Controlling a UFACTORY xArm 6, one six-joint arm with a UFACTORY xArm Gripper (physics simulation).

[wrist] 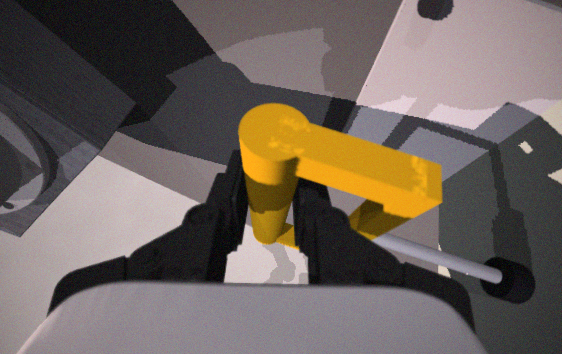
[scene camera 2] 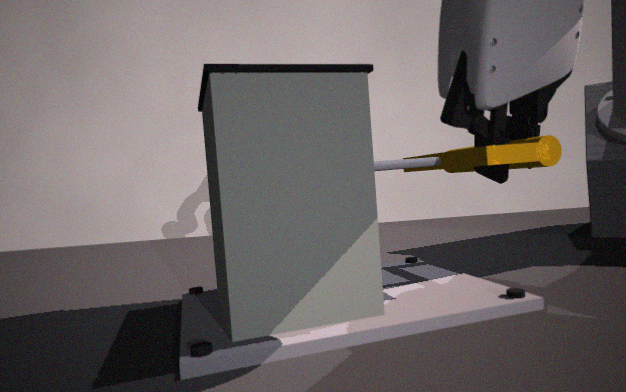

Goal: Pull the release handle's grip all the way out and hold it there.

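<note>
The release handle's yellow grip (scene camera 2: pixel 520 151) (wrist: pixel 272 200) is a round bar with side arms that join a grey rod (scene camera 2: pixel 400 164) (wrist: pixel 440 257). The rod runs level out of the right side of the grey-green box (scene camera 2: pixel 300 190) in the scene view, and a stretch of it shows between box and handle. In the wrist view the rod enters a black round collar (wrist: pixel 517 282) on the box. My gripper (scene camera 2: pixel 492 167) (wrist: pixel 271 173) points down and is shut on the grip, one black finger on each side of the bar.
The box has a black top cap (scene camera 2: pixel 290 68) and stands on a pale base plate (scene camera 2: pixel 450 297) (wrist: pixel 475 60) with black bolts at its corners. A dark grey block (scene camera 2: pixel 607 195) (wrist: pixel 60 115) with a round fitting stands at the far right of the scene view. A pale wall is behind.
</note>
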